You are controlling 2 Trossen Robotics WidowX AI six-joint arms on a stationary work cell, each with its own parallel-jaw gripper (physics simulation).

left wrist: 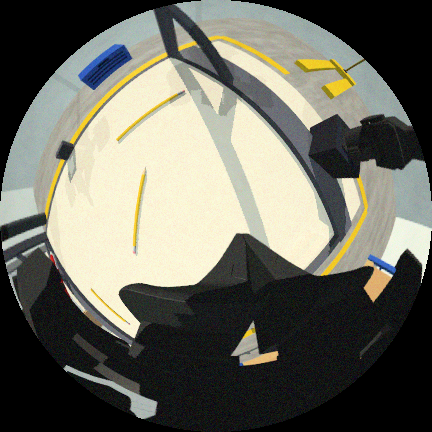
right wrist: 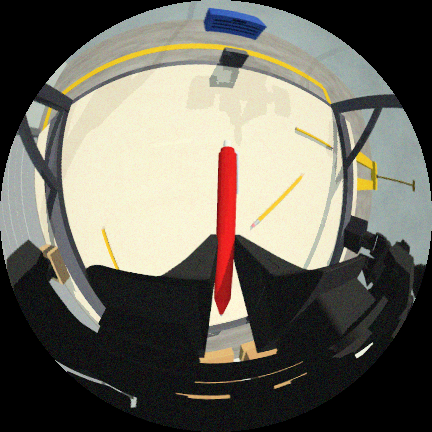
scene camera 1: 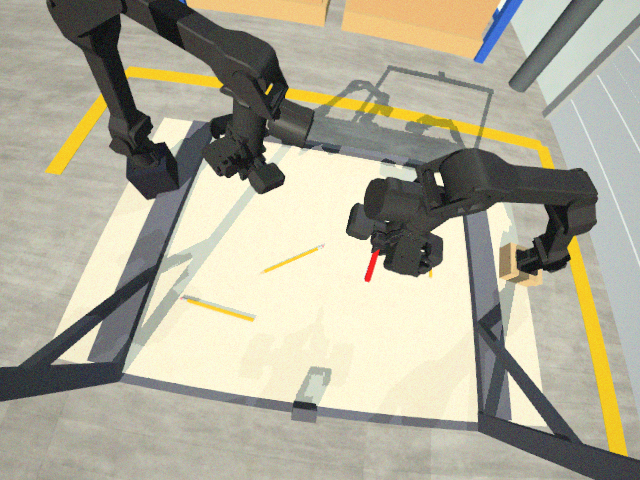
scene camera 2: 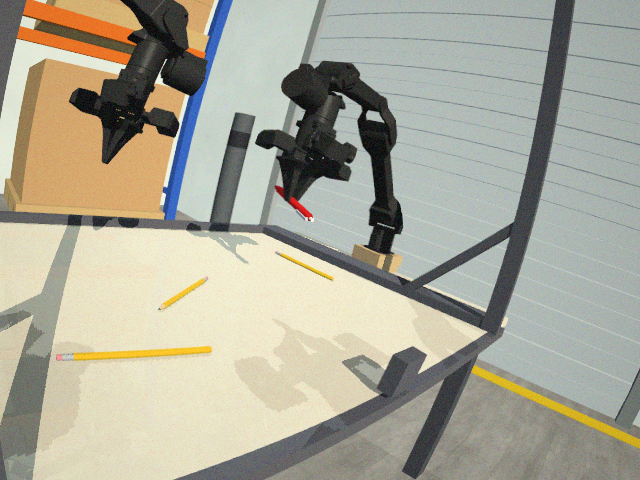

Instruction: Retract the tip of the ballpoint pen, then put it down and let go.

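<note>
A red ballpoint pen is held above the table between the fingertips of my right gripper, which is shut on it. In the right wrist view the white button end points to the top of the picture and the pointed red end lies between the fingers; no metal tip can be made out there. In scene camera 2 the pen is tilted, with the button end lower. My left gripper is shut and empty, high above the table's far left part. The pen's red also shows faintly at the left wrist view's lower left.
Three yellow pencils lie on the table: one near the middle, one at the left, one partly under my right arm. A dark frame surrounds the table, with a small block at its front edge.
</note>
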